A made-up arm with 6 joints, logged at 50 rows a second.
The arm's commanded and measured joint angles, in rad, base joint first. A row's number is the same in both.
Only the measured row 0 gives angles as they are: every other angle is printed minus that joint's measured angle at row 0.
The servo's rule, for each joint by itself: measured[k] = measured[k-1] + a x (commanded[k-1-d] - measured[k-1]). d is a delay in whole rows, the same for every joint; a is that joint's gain. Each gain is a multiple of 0.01, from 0.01 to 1. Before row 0 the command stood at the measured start. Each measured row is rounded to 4 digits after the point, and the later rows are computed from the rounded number. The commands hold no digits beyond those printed.
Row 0, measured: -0.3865 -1.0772 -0.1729 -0.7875 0.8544 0.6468
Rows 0 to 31, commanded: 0.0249 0.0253 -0.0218 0.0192 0.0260 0.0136; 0.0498 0.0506 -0.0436 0.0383 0.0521 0.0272; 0.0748 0.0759 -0.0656 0.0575 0.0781 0.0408; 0.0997 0.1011 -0.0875 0.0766 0.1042 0.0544; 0.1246 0.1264 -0.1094 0.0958 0.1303 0.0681; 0.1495 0.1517 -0.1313 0.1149 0.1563 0.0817; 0.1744 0.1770 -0.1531 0.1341 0.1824 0.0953; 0.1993 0.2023 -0.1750 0.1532 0.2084 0.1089; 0.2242 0.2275 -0.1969 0.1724 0.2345 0.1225; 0.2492 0.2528 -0.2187 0.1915 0.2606 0.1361; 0.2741 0.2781 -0.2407 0.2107 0.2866 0.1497; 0.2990 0.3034 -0.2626 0.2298 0.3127 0.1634; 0.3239 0.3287 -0.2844 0.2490 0.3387 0.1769; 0.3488 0.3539 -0.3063 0.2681 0.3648 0.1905; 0.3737 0.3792 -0.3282 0.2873 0.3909 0.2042; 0.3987 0.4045 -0.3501 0.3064 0.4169 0.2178; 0.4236 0.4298 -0.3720 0.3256 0.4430 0.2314; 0.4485 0.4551 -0.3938 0.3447 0.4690 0.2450; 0.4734 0.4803 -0.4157 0.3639 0.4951 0.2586; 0.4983 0.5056 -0.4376 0.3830 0.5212 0.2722; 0.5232 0.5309 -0.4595 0.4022 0.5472 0.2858; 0.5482 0.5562 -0.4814 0.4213 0.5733 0.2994; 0.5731 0.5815 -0.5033 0.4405 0.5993 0.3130; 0.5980 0.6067 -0.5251 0.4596 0.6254 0.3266; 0.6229 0.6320 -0.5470 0.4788 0.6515 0.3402; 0.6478 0.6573 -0.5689 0.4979 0.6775 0.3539; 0.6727 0.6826 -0.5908 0.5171 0.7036 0.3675; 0.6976 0.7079 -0.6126 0.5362 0.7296 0.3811; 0.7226 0.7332 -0.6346 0.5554 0.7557 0.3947; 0.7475 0.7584 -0.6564 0.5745 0.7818 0.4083; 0.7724 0.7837 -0.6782 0.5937 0.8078 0.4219; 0.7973 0.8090 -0.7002 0.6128 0.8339 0.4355
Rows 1 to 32, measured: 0.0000 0.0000 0.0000 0.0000 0.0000 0.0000; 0.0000 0.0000 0.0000 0.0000 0.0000 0.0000; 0.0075 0.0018 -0.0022 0.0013 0.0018 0.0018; 0.0202 0.0052 -0.0063 0.0039 0.0053 0.0051; 0.0366 0.0101 -0.0122 0.0077 0.0104 0.0097; 0.0555 0.0165 -0.0197 0.0125 0.0170 0.0155; 0.0762 0.0242 -0.0287 0.0183 0.0249 0.0223; 0.0982 0.0331 -0.0390 0.0251 0.0341 0.0300; 0.1211 0.0432 -0.0504 0.0327 0.0445 0.0385; 0.1446 0.0543 -0.0629 0.0411 0.0560 0.0477; 0.1685 0.0664 -0.0763 0.0503 0.0685 0.0574; 0.1927 0.0794 -0.0905 0.0602 0.0819 0.0676; 0.2171 0.0933 -0.1055 0.0707 0.0962 0.0783; 0.2417 0.1080 -0.1212 0.0818 0.1114 0.0894; 0.2664 0.1234 -0.1375 0.0935 0.1273 0.1008; 0.2911 0.1395 -0.1544 0.1057 0.1439 0.1125; 0.3159 0.1563 -0.1718 0.1184 0.1612 0.1244; 0.3407 0.1737 -0.1896 0.1316 0.1791 0.1365; 0.3656 0.1916 -0.2078 0.1452 0.1976 0.1488; 0.3905 0.2100 -0.2264 0.1592 0.2166 0.1613; 0.4154 0.2289 -0.2453 0.1735 0.2361 0.1739; 0.4403 0.2483 -0.2645 0.1882 0.2561 0.1867; 0.4652 0.2681 -0.2840 0.2032 0.2765 0.1996; 0.4901 0.2883 -0.3037 0.2185 0.2973 0.2126; 0.5150 0.3088 -0.3237 0.2340 0.3184 0.2257; 0.5399 0.3297 -0.3438 0.2498 0.3399 0.2388; 0.5648 0.3509 -0.3641 0.2658 0.3617 0.2520; 0.5897 0.3723 -0.3846 0.2820 0.3838 0.2652; 0.6146 0.3940 -0.4052 0.2985 0.4062 0.2785; 0.6395 0.4160 -0.4259 0.3151 0.4288 0.2918; 0.6644 0.4382 -0.4468 0.3319 0.4517 0.3052; 0.6893 0.4606 -0.4678 0.3489 0.4748 0.3186
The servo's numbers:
d 2
a 0.30 0.07 0.10 0.07 0.07 0.13

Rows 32 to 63, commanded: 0.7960 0.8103 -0.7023 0.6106 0.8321 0.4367; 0.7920 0.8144 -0.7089 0.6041 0.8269 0.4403; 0.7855 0.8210 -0.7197 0.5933 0.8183 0.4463; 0.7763 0.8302 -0.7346 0.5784 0.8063 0.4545; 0.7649 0.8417 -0.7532 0.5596 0.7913 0.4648; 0.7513 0.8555 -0.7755 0.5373 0.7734 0.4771; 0.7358 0.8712 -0.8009 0.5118 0.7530 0.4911; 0.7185 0.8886 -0.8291 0.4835 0.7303 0.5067; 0.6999 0.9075 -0.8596 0.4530 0.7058 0.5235; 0.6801 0.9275 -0.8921 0.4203 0.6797 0.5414; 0.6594 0.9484 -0.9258 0.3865 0.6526 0.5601; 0.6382 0.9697 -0.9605 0.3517 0.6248 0.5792; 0.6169 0.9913 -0.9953 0.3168 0.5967 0.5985; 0.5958 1.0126 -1.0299 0.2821 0.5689 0.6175; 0.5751 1.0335 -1.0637 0.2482 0.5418 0.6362; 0.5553 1.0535 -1.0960 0.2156 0.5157 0.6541; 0.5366 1.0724 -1.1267 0.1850 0.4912 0.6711; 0.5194 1.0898 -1.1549 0.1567 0.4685 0.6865; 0.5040 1.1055 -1.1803 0.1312 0.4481 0.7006; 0.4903 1.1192 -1.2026 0.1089 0.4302 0.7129; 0.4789 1.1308 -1.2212 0.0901 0.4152 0.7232; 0.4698 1.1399 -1.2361 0.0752 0.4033 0.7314; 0.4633 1.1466 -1.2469 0.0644 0.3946 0.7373; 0.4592 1.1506 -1.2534 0.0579 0.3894 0.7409; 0.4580 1.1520 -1.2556 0.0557 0.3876 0.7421; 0.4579 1.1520 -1.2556 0.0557 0.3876 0.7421; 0.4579 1.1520 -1.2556 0.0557 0.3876 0.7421; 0.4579 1.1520 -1.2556 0.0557 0.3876 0.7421; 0.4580 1.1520 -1.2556 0.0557 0.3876 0.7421; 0.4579 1.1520 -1.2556 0.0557 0.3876 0.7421; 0.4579 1.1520 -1.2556 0.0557 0.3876 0.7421; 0.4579 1.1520 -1.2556 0.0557 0.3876 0.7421
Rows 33 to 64, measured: 0.7142 0.4832 -0.4888 0.3660 0.4981 0.3320; 0.7391 0.5060 -0.5099 0.3833 0.5216 0.3455; 0.7562 0.5273 -0.5291 0.3992 0.5433 0.3574; 0.7669 0.5474 -0.5471 0.4135 0.5632 0.3682; 0.7725 0.5666 -0.5644 0.4261 0.5811 0.3784; 0.7736 0.5851 -0.5814 0.4368 0.5969 0.3883; 0.7710 0.6031 -0.5986 0.4454 0.6105 0.3982; 0.7651 0.6208 -0.6163 0.4518 0.6219 0.4085; 0.7563 0.6383 -0.6348 0.4560 0.6311 0.4192; 0.7450 0.6558 -0.6542 0.4579 0.6380 0.4306; 0.7315 0.6734 -0.6747 0.4576 0.6427 0.4427; 0.7161 0.6912 -0.6964 0.4550 0.6453 0.4555; 0.6991 0.7092 -0.7193 0.4502 0.6458 0.4691; 0.6808 0.7274 -0.7434 0.4433 0.6443 0.4834; 0.6616 0.7459 -0.7686 0.4344 0.6410 0.4984; 0.6419 0.7646 -0.7947 0.4237 0.6360 0.5139; 0.6219 0.7834 -0.8216 0.4114 0.6294 0.5298; 0.6019 0.8023 -0.8490 0.3977 0.6214 0.5460; 0.5823 0.8212 -0.8768 0.3828 0.6123 0.5623; 0.5634 0.8400 -0.9046 0.3670 0.6022 0.5784; 0.5456 0.8586 -0.9322 0.3505 0.5914 0.5943; 0.5290 0.8768 -0.9592 0.3336 0.5801 0.6097; 0.5140 0.8946 -0.9854 0.3166 0.5686 0.6245; 0.5007 0.9118 -1.0105 0.2997 0.5570 0.6384; 0.4895 0.9282 -1.0341 0.2832 0.5456 0.6513; 0.4804 0.9438 -1.0560 0.2674 0.5347 0.6629; 0.4737 0.9584 -1.0760 0.2526 0.5244 0.6732; 0.4690 0.9720 -1.0940 0.2388 0.5148 0.6822; 0.4657 0.9846 -1.1102 0.2260 0.5059 0.6900; 0.4634 0.9963 -1.1247 0.2141 0.4976 0.6968; 0.4618 1.0072 -1.1378 0.2030 0.4899 0.7027; 0.4606 1.0173 -1.1496 0.1927 0.4827 0.7078
